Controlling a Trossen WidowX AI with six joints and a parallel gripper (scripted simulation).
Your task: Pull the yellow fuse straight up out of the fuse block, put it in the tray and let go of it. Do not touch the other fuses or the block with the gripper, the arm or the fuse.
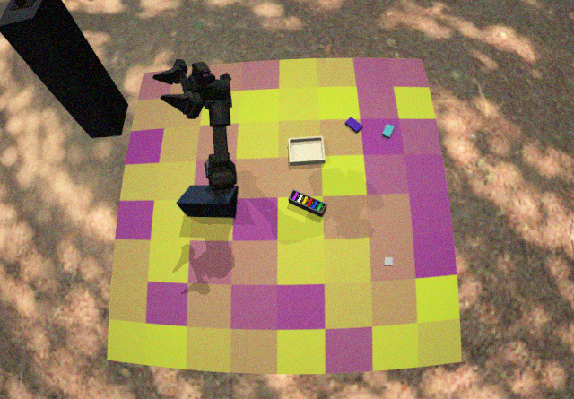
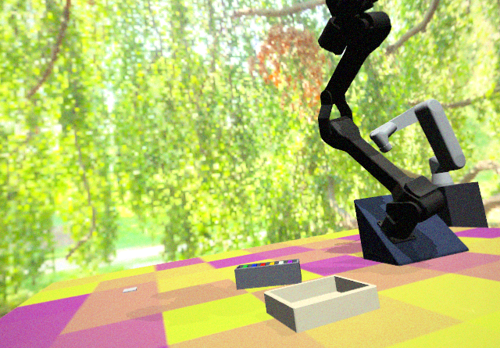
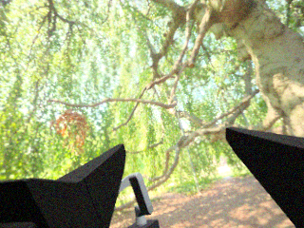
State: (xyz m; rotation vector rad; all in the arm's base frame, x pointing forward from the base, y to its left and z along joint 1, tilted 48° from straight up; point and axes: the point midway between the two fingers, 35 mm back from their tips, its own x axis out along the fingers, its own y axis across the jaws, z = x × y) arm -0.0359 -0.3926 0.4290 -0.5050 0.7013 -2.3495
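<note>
My gripper tip is now 64 cm above the yellow fuse, 34 cm short of it and 7 cm to the left of it. The rest, counted from my gripper tip: purple block 66 cm below, 54 cm ahead, 26 cm to the left; then cream tray 66 cm below, 35 cm ahead, 14 cm to the left; then small pale square 66 cm below, 64 cm ahead, 29 cm to the right.
</note>
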